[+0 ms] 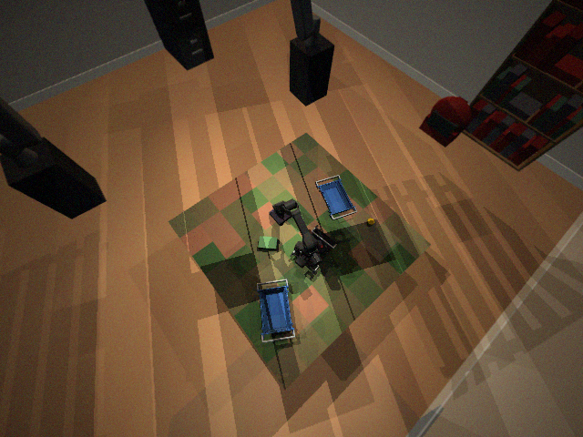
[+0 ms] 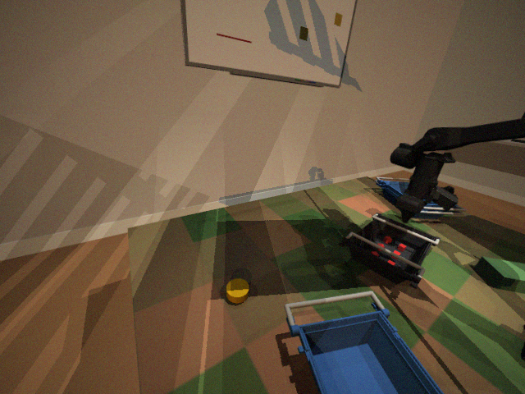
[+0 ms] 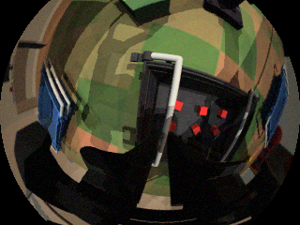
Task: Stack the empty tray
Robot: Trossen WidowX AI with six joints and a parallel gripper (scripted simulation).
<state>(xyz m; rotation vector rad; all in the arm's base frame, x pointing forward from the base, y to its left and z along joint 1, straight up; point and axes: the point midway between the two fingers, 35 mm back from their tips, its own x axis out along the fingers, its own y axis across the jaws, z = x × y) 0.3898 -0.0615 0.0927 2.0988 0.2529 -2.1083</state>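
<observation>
The blue tray lies 240 mm behind my gripper tip, 450 mm to the left of it and 40 mm below it. The rest, counted from my gripper tip: yellow disc: 50 mm ahead, 540 mm to the left, 80 mm below; then green block: 240 mm behind, 140 mm to the right, 60 mm below.
</observation>
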